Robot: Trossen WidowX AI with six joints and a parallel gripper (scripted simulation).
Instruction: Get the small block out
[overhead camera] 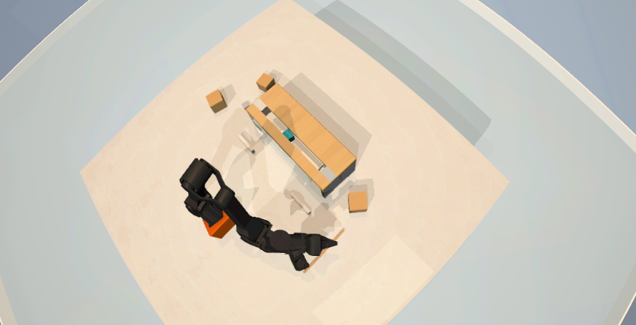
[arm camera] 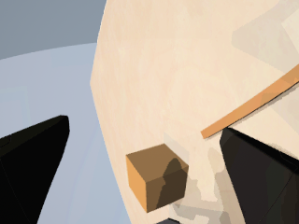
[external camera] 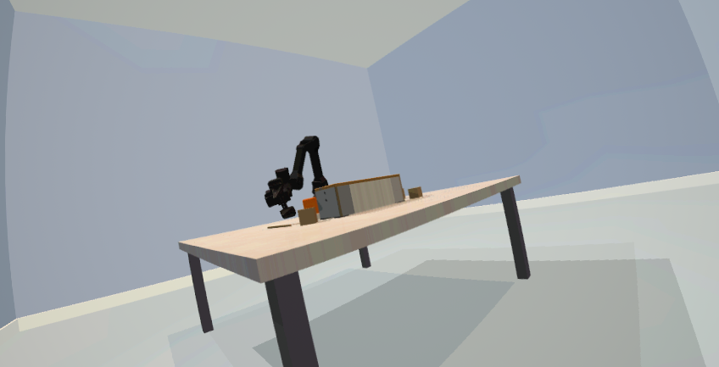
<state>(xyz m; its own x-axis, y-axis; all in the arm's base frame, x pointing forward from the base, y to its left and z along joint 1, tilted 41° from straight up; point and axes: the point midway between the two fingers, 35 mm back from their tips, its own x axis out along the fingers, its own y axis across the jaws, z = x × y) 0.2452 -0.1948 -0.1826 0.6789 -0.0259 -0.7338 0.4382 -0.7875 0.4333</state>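
Right now my gripper tip is 90 mm short of the teal block and 370 mm to the right of it. From my gripper tip the other things lie so: thin wooden stick (40 mm behind, 80 mm below); long wooden box (80 mm ahead, 340 mm to the left, 20 mm below).
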